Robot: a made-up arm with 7 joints.
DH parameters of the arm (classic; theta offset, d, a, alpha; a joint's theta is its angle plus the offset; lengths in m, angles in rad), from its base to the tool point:
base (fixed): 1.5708 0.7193 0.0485 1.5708
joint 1: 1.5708 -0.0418 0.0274 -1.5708
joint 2: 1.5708 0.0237 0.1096 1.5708
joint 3: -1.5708 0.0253 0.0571 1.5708
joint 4: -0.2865 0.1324 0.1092 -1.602
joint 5: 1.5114 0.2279 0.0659 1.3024
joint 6: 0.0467 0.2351 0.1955 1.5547
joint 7: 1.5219 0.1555 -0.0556 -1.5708
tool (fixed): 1.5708 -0.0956 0 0
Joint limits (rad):
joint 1: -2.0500..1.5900
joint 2: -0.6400..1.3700
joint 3: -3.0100..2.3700
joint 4: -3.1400..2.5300
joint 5: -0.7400..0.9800
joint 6: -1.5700..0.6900
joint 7: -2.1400..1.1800
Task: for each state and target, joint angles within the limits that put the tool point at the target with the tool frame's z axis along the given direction. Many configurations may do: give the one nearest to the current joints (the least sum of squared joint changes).
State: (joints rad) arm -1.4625 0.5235 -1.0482 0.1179 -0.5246 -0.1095 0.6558
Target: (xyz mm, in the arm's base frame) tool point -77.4 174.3 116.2 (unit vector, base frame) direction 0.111 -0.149 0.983
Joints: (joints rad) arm -1.6999 0.5093 -0.5473 -0.0134 -0.2945 0.4648 0.7390
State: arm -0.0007 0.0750 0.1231 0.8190 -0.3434 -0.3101 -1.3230
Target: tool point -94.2 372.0 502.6 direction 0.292 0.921 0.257
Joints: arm -0.5968 0.6027 0.1450 0.1384 -0.5183 -0.6061 -1.0383
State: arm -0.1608 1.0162 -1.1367 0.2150 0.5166 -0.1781 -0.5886
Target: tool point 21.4 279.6 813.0 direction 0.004 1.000 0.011
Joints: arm -0.5307 0.9834 -0.8994 0.1418 0.5750 -1.1414 -1.3468
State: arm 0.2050 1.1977 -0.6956 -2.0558 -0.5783 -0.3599 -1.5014
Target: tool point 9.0 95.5 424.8 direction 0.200 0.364 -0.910
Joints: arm 0.4855 0.8813 -1.0503 -2.1297 0.0927 -0.4904 -1.7191
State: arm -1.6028 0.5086 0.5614 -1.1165 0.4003 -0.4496 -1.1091
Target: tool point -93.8 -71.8 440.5 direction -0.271 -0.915 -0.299
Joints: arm -0.8147 0.6084 0.5360 -1.1691 0.8008 -0.9599 -1.8963
